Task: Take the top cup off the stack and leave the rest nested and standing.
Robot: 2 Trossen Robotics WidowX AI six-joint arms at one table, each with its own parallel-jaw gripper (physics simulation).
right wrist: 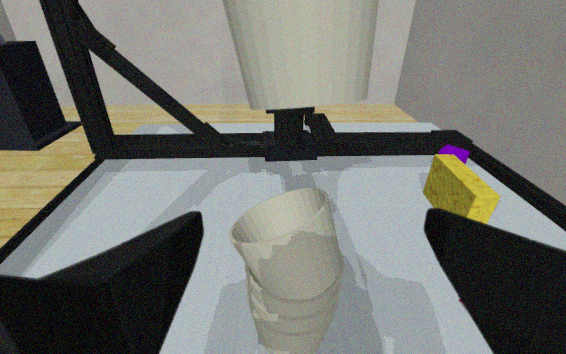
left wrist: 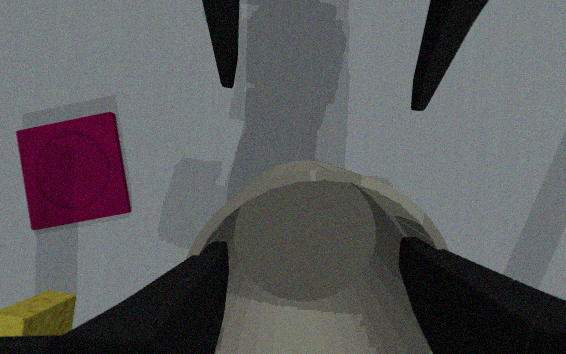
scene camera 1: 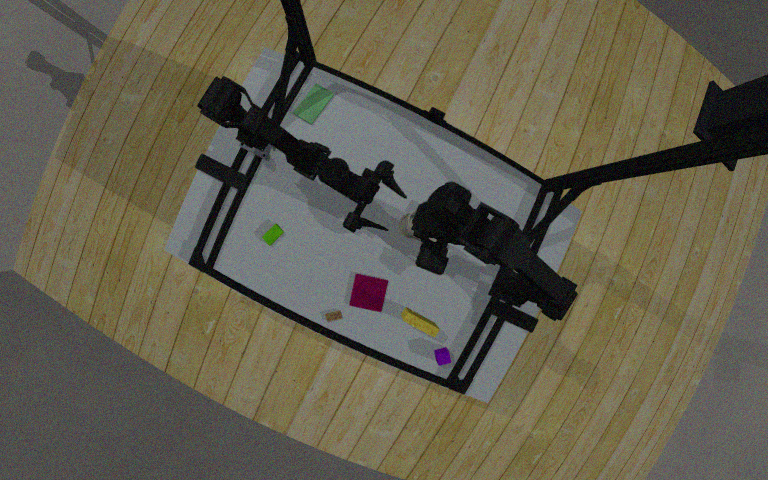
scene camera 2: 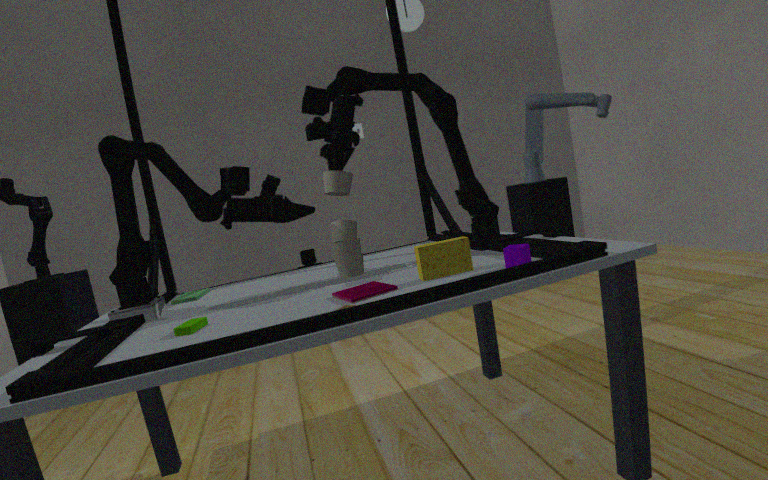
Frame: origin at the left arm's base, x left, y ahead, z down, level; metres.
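Seen in the pictures: left gripper, between the fingertips: (right wrist: pixel 305 21) (left wrist: pixel 313 253) (scene camera 2: pixel 334 178); right gripper, between the fingertips: (right wrist: pixel 313 220) (left wrist: pixel 321 98) (scene camera 1: pixel 397 214) (scene camera 2: pixel 314 210); left arm's base, origin of its link: (right wrist: pixel 288 140) (scene camera 1: pixel 509 286) (scene camera 2: pixel 487 237); right arm's base, origin of its link: (scene camera 1: pixel 259 137) (scene camera 2: pixel 136 304).
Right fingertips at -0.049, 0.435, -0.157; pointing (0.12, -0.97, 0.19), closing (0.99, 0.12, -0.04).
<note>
Offsets run from my right fingertips to a thing's top centre, as dx, dy, dz. "spot": to the spot under its first point.
A beige cup @[+0.005, -0.068, -0.088] (scene camera 1: pixel 407 224) (scene camera 2: pixel 338 183) (left wrist: pixel 300 325) (right wrist: pixel 305 50) hangs upright in the air above the stack. My left gripper (scene camera 2: pixel 338 168) (left wrist: pixel 313 253) holds it, with both fingertips inside the cup against its walls. The beige stack (scene camera 2: pixel 348 257) (right wrist: pixel 295 280) stands on the table below, apart from the held cup; its uppermost cup @[+0.002, -0.063, +0.035] (scene camera 2: pixel 343 229) (right wrist: pixel 285 235) is tilted inside the lower ones. My right gripper (scene camera 1: pixel 396 213) (scene camera 2: pixel 311 209) (left wrist: pixel 321 98) is open and empty, left of and above the stack in scene camera 2. The stack is hidden in scene camera 1 and the left wrist view.
A crimson square @[spot: +0.236, -0.029, +0.170] (scene camera 1: pixel 368 292) (scene camera 2: pixel 365 291) (left wrist: pixel 74 170), yellow block @[+0.255, -0.204, +0.108] (scene camera 1: pixel 420 322) (scene camera 2: pixel 444 258) (right wrist: pixel 452 185) and purple cube @[+0.336, -0.326, +0.138] (scene camera 1: pixel 442 356) (scene camera 2: pixel 517 255) lie near one table edge. A bright green block @[+0.192, +0.305, +0.163] (scene camera 1: pixel 272 234) (scene camera 2: pixel 190 326) and pale green piece @[-0.226, +0.361, +0.168] (scene camera 1: pixel 314 104) lie left. Black frame bars border the table.
</note>
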